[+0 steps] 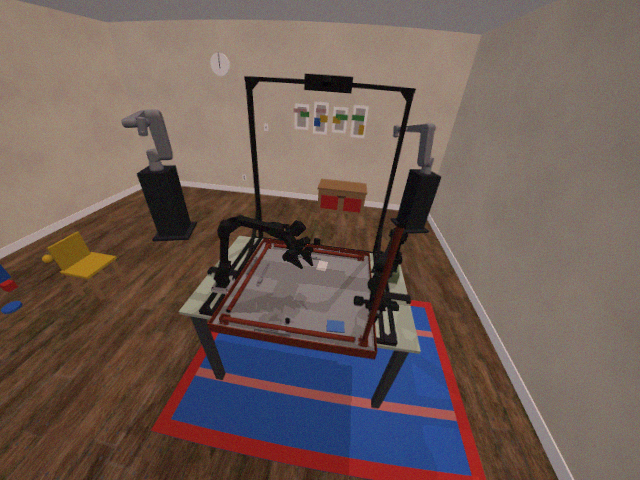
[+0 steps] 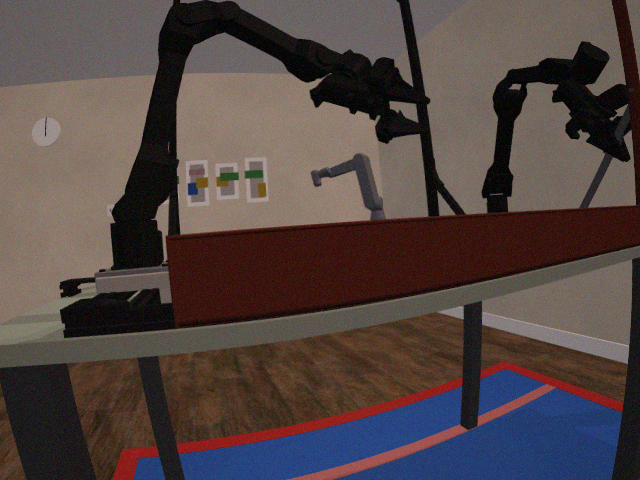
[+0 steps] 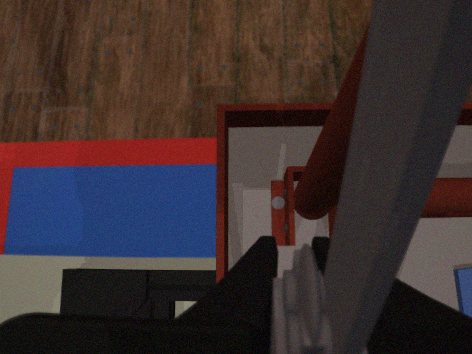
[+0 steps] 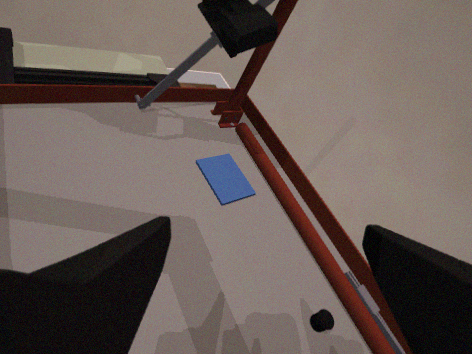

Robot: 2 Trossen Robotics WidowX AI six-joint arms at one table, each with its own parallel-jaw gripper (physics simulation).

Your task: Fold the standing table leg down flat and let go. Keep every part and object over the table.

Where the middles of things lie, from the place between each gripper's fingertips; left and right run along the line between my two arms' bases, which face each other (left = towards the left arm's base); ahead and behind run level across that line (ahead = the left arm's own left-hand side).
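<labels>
My right gripper stands 12 cm to the right of the blue square (image 4: 228,183), 20 cm short of it and 21 cm above it. Counted from my right hand, the grey folding brace (image 3: 303,289) is 26 cm to the left, 25 cm ahead and 9 cm below.
Relative to my left hand, the grey folding brace is 1 cm to the left, 4 cm behind and 1 cm above; the blue square is 14 cm to the right, 8 cm behind and 12 cm below.
</labels>
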